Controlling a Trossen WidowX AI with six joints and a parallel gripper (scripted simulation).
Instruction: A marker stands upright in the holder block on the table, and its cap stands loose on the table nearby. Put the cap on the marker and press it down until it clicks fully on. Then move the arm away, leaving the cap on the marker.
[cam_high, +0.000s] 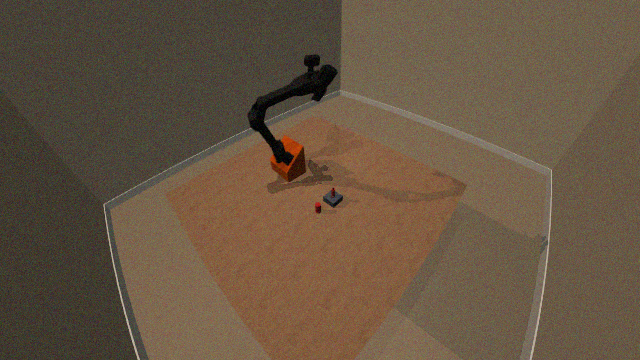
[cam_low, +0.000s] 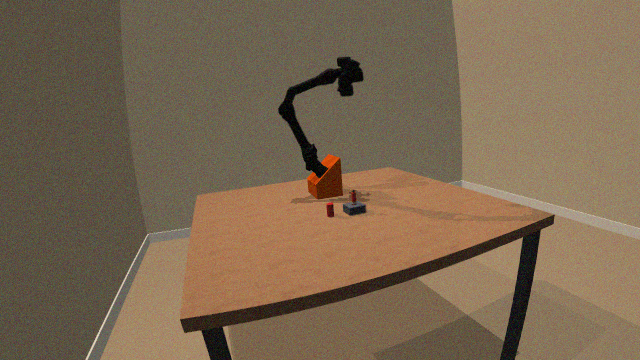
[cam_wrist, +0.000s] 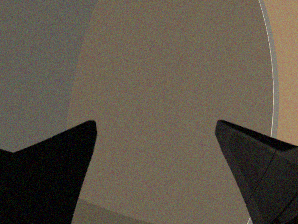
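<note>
Now: gripper tip 57 cm above the red cap, 30 cm short of it and 21 cm to the left of it. Also, from my gripper tip: holder block (58 cm below, 30 cm ahead, 10 cm to the right).
</note>
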